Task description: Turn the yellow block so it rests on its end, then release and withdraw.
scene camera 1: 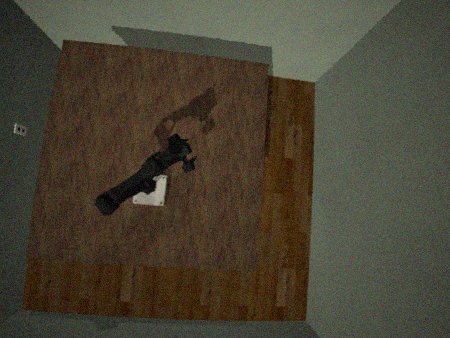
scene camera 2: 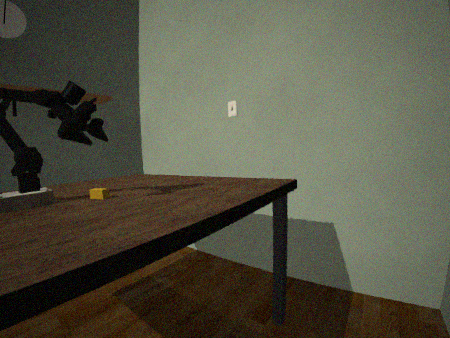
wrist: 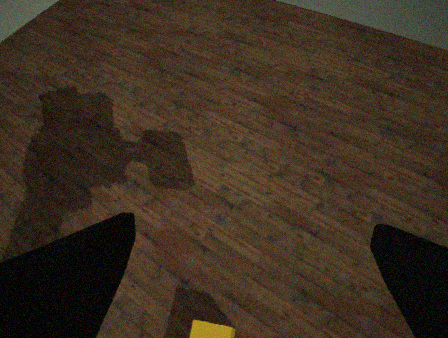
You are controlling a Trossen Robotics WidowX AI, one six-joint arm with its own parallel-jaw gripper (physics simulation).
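Observation:
The yellow block point(scene camera 2: 99, 193) lies on its long side on the table, near the arm's base in the scene camera 2 view. In the wrist view, part of the yellow block point(wrist: 212, 330) shows at the bottom edge, below the gap between the fingers. The block does not show in the scene camera 1 view, where the arm may cover it. My gripper point(scene camera 2: 99, 142) point(wrist: 255, 230) is open and empty. Its fingers are wide apart and hang well above the table and the block, pointing downward at a slant.
The brown wooden table point(scene camera 1: 215, 225) point(scene camera 2: 150, 220) point(wrist: 300, 165) carries the arm's pale base plate point(scene camera 1: 159, 197). The black arm point(scene camera 1: 125, 190) reaches over this plate. The arm's shadow falls on the table. A table edge and grey-green walls show beyond.

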